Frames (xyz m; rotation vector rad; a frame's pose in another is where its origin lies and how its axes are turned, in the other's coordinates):
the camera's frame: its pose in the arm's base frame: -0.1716 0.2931 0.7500 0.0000 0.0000 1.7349
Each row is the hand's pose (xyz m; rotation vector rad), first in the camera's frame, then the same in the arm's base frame.
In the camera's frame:
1: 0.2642 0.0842 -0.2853 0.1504 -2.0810 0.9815
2: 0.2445 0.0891 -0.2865 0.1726 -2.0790 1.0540
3: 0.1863 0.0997 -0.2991 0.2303 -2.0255 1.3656
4: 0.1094 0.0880 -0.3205 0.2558 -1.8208 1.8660
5: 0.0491 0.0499 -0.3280 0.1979 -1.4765 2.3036
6: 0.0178 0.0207 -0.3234 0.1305 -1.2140 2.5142
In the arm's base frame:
1: -0.2978 0.5400 0.4647 -2.0530 1.5006 -1.7255
2: -0.2994 0.5198 0.4635 -2.0186 1.4427 -1.7126
3: -0.3004 0.4606 0.4509 -1.8349 1.2289 -1.6830
4: -0.2763 0.3867 0.4295 -1.4790 0.9350 -1.6563
5: -0.2289 0.3334 0.4220 -1.0838 0.6948 -1.6525
6: -0.1949 0.3073 0.4266 -0.8377 0.5685 -1.6578

